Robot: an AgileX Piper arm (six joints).
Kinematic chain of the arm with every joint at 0, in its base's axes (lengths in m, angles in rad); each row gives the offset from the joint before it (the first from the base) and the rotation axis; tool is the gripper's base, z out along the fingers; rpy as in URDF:
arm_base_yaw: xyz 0 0 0.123 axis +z
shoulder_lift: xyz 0 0 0 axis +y
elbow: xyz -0.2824 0 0.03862 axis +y
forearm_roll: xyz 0.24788 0 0.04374 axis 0.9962 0 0.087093
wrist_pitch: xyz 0 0 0 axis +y
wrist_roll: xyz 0.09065 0 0.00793 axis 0.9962 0 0.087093
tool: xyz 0 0 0 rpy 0 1.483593 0
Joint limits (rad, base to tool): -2.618..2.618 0..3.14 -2.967..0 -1.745..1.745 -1.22..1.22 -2.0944..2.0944
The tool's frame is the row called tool.
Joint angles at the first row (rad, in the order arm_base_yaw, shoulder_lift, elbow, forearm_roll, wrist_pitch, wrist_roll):
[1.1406, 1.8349, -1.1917, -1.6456, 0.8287, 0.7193]
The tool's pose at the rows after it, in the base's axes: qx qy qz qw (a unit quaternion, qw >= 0); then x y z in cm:
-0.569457, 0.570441, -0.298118, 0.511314, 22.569, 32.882, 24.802
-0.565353, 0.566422, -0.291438, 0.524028, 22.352, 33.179, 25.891
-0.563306, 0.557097, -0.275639, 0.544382, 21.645, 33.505, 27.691
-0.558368, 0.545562, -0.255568, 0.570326, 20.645, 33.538, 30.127
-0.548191, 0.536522, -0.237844, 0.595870, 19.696, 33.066, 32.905
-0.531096, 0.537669, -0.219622, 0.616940, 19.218, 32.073, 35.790
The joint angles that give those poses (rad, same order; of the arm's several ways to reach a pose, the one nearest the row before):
[1.1381, 1.8370, -1.2099, -1.6456, 0.8305, 0.7174]
[1.1454, 1.8237, -1.2306, -1.6453, 0.8251, 0.7089]
[1.1622, 1.7920, -1.2521, -1.6438, 0.8065, 0.6939]
[1.1825, 1.7428, -1.2721, -1.6412, 0.7843, 0.6763]
[1.1983, 1.6840, -1.2928, -1.6291, 0.7680, 0.6495]
[1.1978, 1.6248, -1.3224, -1.5914, 0.7511, 0.6124]

